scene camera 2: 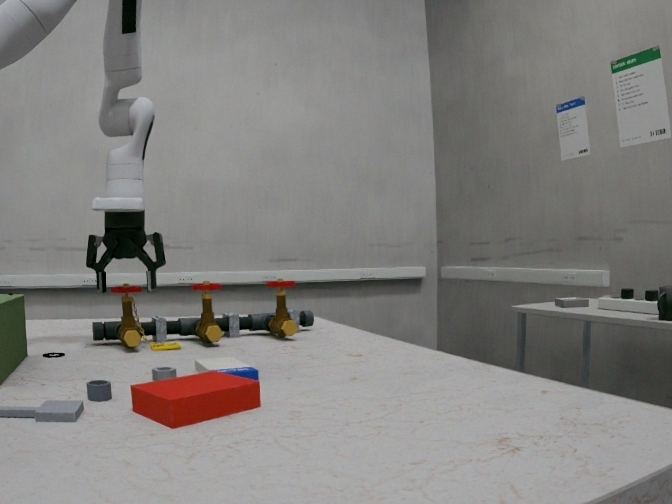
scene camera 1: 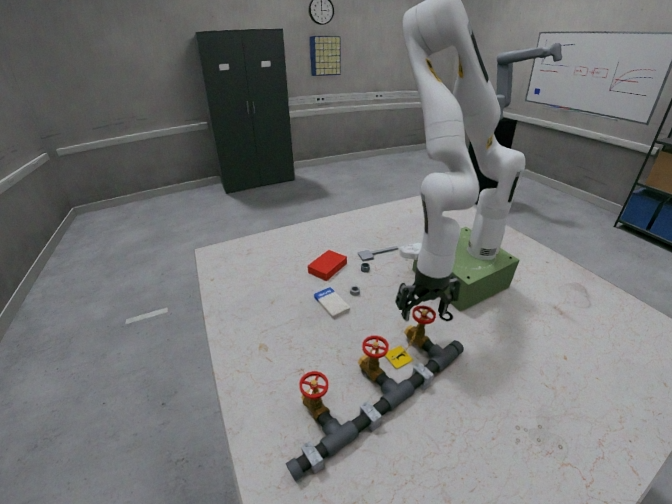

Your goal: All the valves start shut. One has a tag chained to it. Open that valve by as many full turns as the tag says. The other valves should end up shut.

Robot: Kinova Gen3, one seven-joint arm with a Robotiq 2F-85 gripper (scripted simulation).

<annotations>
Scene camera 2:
my gripper: 126,292
red block: 177,402
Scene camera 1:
my gripper: 423,316
red block: 324,267
</annotations>
